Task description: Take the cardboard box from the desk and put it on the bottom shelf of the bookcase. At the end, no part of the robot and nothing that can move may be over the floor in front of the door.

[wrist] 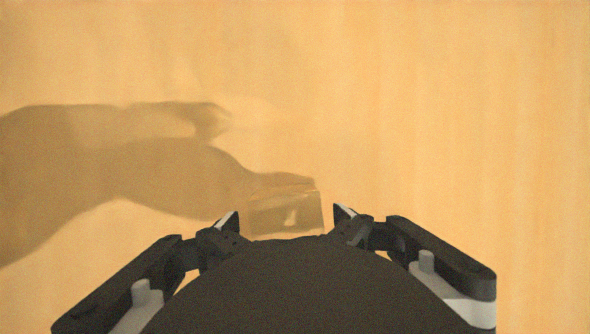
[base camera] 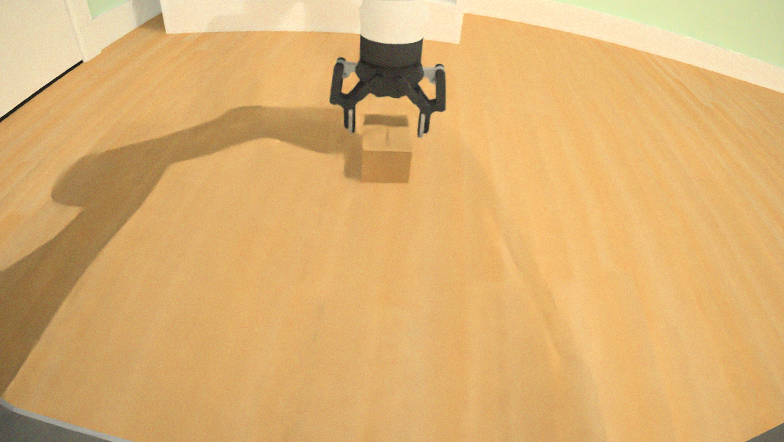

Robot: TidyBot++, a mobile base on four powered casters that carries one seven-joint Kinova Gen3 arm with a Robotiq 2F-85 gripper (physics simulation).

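Frame: origin at the arm's base, x up, y right, z ahead, level; metres.
Where they show: gripper, between the fingertips: [wrist: 287,217] [base camera: 385,131].
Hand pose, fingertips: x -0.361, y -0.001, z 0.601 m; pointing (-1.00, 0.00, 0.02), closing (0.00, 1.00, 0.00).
After its pixels a point has its place.
The cardboard box [base camera: 386,166] {z 0.535, x -0.370, y 0.003 m} [wrist: 287,215] {z 0.608, x -0.347, y -0.001 m} stands upright on the wooden floor [base camera: 384,285] {z 0.373, x -0.397, y 0.011 m} [wrist: 425,125] {z 0.684, x -0.397, y 0.168 m} in the base camera view. My gripper [base camera: 386,133] {z 0.602, x -0.361, y -0.001 m} [wrist: 287,217] {z 0.602, x -0.361, y -0.001 m} is open, pointing down over the box, with one finger out to each side of it. A gap shows between each finger and the box. The fingertips are near the height of the box's top; how far they reach down beside it is hard to tell. The wrist view shows part of the box between the fingertips. The desk does not show, and no shelf of the bookcase can be made out.
A white panel [base camera: 263,16] {z 1.128, x -0.356, y -0.340 m} stands on the floor at the back, behind the arm. A white door [base camera: 32,49] {z 0.838, x -0.297, y -0.827 m} with a dark gap below it is at the far left. A green wall [base camera: 713,24] {z 1.367, x -0.241, y 1.053 m} with a white baseboard [base camera: 631,32] {z 1.371, x -0.345, y 0.753 m} runs along the back right. The arm's shadow falls left.
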